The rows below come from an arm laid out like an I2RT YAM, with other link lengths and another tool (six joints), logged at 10 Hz.
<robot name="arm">
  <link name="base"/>
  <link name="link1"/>
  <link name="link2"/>
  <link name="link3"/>
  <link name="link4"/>
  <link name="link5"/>
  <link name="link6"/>
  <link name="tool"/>
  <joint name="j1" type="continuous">
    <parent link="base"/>
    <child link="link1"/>
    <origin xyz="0 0 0.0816" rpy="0 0 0"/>
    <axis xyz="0 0 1"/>
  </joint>
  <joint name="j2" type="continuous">
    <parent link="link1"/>
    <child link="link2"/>
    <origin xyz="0.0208 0.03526 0.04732" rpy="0 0 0"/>
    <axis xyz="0 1 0"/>
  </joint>
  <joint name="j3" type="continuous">
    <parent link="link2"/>
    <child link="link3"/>
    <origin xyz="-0.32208 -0.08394 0" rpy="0 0 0"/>
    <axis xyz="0 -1 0"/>
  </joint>
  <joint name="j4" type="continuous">
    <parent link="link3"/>
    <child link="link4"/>
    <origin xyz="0.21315 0.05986 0.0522" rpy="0 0 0"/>
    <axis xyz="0 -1 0"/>
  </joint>
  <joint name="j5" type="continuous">
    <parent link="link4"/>
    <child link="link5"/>
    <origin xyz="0.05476 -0.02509 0.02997" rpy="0 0 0"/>
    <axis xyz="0 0 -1"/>
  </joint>
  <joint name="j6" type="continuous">
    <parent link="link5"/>
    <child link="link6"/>
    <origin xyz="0.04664 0 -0.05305" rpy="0 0 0"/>
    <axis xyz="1 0 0"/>
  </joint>
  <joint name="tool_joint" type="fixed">
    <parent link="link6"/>
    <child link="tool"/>
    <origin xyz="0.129 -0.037 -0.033" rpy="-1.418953 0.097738 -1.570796"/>
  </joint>
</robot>
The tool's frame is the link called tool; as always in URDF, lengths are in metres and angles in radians. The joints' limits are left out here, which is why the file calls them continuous.
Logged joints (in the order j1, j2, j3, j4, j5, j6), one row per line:
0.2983 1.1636 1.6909 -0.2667 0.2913 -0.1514
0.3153 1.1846 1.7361 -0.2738 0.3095 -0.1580
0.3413 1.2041 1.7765 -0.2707 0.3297 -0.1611
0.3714 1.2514 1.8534 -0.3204 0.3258 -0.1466
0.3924 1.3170 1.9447 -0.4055 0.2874 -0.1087
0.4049 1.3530 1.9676 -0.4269 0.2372 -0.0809
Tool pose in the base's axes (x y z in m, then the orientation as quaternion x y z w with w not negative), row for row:
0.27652 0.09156 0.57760 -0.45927 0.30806 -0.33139 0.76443
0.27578 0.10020 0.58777 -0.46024 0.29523 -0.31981 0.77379
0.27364 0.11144 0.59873 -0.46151 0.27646 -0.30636 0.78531
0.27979 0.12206 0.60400 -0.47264 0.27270 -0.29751 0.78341
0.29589 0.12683 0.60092 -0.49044 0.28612 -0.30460 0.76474
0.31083 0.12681 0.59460 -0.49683 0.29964 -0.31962 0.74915
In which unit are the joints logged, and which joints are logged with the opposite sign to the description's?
The joints are logged in radians. Opposite sign: j5, j6.
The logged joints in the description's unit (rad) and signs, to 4 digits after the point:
0.2983 1.1636 1.6909 -0.2667 -0.2913 0.1514
0.3153 1.1846 1.7361 -0.2738 -0.3095 0.1580
0.3413 1.2041 1.7765 -0.2707 -0.3297 0.1611
0.3714 1.2514 1.8534 -0.3204 -0.3258 0.1466
0.3924 1.3170 1.9447 -0.4055 -0.2874 0.1087
0.4049 1.3530 1.9676 -0.4269 -0.2372 0.0809

